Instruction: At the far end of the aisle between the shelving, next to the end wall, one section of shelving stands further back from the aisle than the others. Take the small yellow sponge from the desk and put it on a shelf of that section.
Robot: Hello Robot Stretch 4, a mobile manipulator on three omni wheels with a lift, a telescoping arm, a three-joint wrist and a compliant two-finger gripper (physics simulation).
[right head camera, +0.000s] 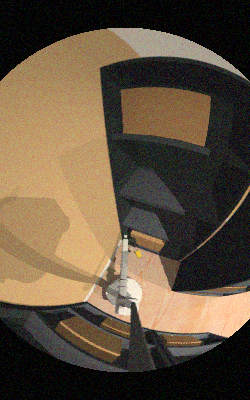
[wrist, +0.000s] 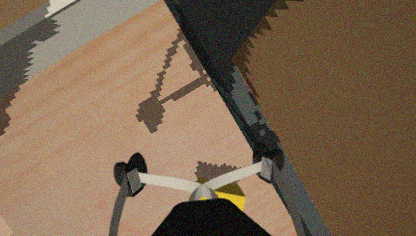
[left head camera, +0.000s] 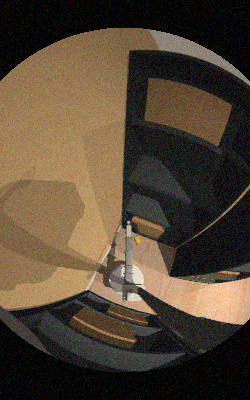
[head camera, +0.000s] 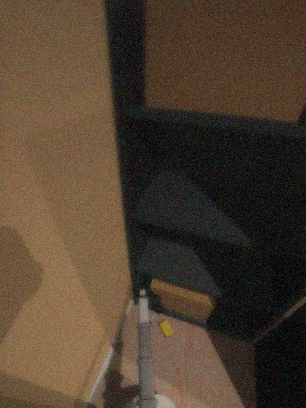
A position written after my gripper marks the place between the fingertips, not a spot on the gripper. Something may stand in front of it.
Note:
In view: my gripper (wrist: 199, 161), a brown box (head camera: 186, 301) and a brown box (head camera: 240, 65).

